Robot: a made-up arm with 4 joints.
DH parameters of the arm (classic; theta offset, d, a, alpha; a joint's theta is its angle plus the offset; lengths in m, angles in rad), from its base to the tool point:
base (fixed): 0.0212 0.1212 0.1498 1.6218
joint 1: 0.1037 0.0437 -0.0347 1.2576
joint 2: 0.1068 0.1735 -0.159 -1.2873
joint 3: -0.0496 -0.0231 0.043 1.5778
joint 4: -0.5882 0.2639 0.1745 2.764
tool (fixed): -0.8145 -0.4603 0 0
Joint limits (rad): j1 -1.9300..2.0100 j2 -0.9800..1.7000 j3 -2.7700..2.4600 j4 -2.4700..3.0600
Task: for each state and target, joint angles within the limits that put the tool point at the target. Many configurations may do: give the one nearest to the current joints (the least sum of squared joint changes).
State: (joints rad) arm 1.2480 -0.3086 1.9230 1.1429
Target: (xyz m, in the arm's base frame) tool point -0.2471 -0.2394 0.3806
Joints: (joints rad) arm 1.5457 -0.2901 2.3206 0.9628
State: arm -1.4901 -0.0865 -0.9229 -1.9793
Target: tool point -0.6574 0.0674 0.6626
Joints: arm -1.4004 -0.1639 -0.9642 -1.4154
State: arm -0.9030 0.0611 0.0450 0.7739
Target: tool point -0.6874 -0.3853 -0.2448
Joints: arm -0.7390 -0.3057 -0.5903 0.9091
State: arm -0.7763 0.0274 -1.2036 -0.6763
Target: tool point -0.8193 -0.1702 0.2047
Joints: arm -0.5480 -0.3530 -1.5429 -0.7584
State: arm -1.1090 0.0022 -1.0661 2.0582
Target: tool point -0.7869 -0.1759 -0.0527
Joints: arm -0.3389 0.0111 -1.0870 2.0811
